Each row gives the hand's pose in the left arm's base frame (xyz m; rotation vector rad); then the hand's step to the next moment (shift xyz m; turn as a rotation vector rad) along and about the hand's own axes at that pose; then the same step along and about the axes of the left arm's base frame.
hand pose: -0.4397 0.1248 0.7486 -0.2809 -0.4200 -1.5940
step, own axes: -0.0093 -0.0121 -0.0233 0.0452 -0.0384 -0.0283
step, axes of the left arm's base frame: -0.0097 -0.0013 -0.0261 -0.0393 -0.0517 -0.0099
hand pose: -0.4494 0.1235 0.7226 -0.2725 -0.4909 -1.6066
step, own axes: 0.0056 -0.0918 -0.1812 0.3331 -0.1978 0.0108
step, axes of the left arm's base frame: -0.0704 -0.0861 -0.1700 -0.2306 -0.2821 0.1322
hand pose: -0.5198 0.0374 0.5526 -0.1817 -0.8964 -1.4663
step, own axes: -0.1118 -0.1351 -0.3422 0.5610 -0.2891 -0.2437
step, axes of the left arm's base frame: 0.0344 -0.1440 -0.3549 -0.2416 -0.6287 0.0634
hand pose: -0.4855 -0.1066 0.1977 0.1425 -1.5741 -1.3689
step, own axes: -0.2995 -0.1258 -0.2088 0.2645 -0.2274 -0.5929
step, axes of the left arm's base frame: 0.2353 0.0072 -0.3061 0.1856 -0.6529 -0.1119
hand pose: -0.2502 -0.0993 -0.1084 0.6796 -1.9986 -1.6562
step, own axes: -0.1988 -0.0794 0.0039 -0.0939 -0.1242 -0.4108
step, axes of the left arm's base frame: 0.1584 0.1161 -0.0854 0.3405 -0.2723 -0.0538
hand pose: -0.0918 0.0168 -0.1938 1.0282 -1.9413 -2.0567
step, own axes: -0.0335 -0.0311 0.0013 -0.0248 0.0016 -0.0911
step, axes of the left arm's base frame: 0.0356 0.0239 -0.0161 0.0684 -0.0630 0.0165
